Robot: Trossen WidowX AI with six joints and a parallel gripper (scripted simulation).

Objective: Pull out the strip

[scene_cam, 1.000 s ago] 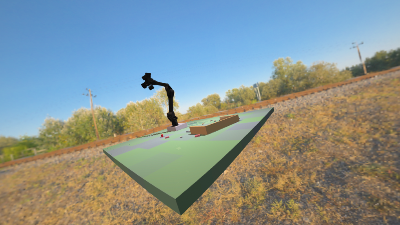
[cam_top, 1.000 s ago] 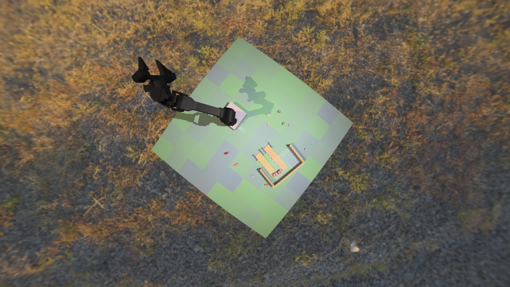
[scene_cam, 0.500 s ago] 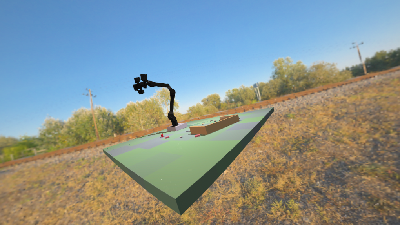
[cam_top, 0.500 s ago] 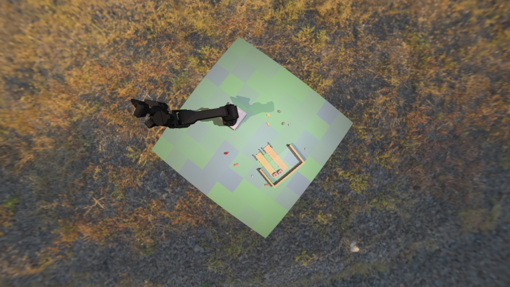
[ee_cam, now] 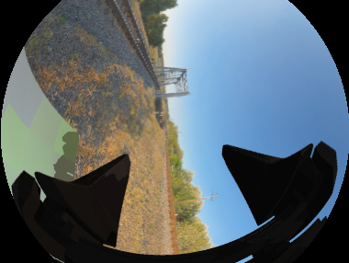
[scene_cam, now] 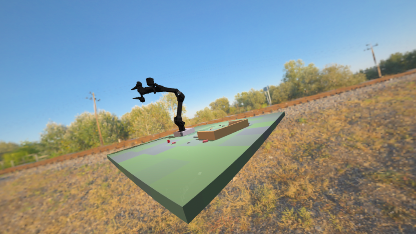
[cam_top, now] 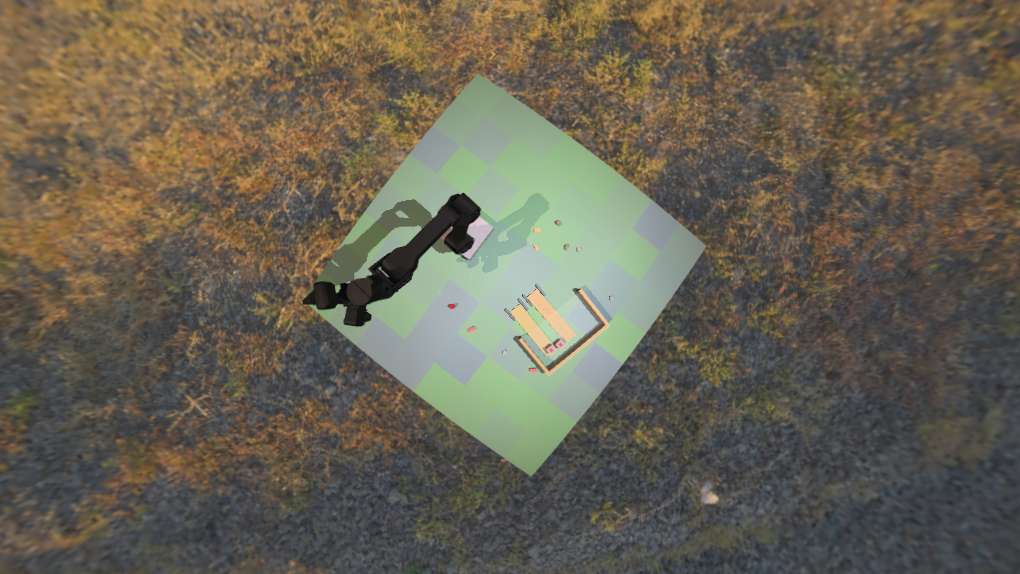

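Now: gripper tip 590 mm short of the speckled strip, 490 mm above it and 340 mm to the right of it.
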